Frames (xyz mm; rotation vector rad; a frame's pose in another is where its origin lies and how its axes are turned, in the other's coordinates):
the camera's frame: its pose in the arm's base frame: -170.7 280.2 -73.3 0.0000 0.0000 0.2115
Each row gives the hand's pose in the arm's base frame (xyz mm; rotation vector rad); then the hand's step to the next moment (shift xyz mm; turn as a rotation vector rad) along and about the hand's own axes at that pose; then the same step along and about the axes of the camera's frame.
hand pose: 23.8 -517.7 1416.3 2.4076 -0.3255 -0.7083
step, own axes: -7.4 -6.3 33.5 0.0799 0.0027 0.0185
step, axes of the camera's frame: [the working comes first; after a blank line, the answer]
step, axes of the arm's base frame: -24.4 -8.3 -23.5 0.0556 -0.0416 -0.0437

-25.6 -3.0 -23.5 0.0456 -0.0524 -0.0437
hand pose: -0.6 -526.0 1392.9 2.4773 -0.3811 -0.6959
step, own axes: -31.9 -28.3 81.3 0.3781 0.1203 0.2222
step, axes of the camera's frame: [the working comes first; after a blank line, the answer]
step, axes of the arm's base frame: -67.6 1.9 -62.1 0.1762 -0.3411 -0.2438

-65.6 16.0 -62.1 0.1007 -0.3705 -0.2438
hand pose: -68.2 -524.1 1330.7 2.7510 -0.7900 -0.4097
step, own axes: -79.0 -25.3 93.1 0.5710 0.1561 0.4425
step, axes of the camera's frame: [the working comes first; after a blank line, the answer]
step, axes of the arm's base frame: -83.2 49.2 -78.8 0.2427 -0.5111 -0.4755

-71.0 65.5 -78.8 0.1300 -0.5507 -0.4755
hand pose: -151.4 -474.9 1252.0 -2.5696 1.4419 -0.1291
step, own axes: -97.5 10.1 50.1 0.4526 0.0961 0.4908
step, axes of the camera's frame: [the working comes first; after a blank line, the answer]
step, axes of the arm's base frame: -50.9 84.2 -49.4 0.2391 -0.3737 -0.5080

-32.1 93.0 -49.4 0.1554 -0.4156 -0.5080
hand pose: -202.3 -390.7 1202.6 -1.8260 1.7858 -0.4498
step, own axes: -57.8 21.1 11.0 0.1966 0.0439 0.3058
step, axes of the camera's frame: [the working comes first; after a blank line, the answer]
step, axes of the arm's base frame: -14.4 59.3 -13.5 0.1563 -0.1488 -0.2958

-1.6 61.0 -13.5 0.1216 -0.1783 -0.2958
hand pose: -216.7 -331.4 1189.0 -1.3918 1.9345 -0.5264
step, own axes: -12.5 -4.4 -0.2 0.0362 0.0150 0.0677
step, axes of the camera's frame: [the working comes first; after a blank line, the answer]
step, axes of the arm's base frame: 5.1 10.2 6.8 0.0325 -0.0243 -0.0669

7.2 8.9 6.8 0.0267 -0.0305 -0.0669
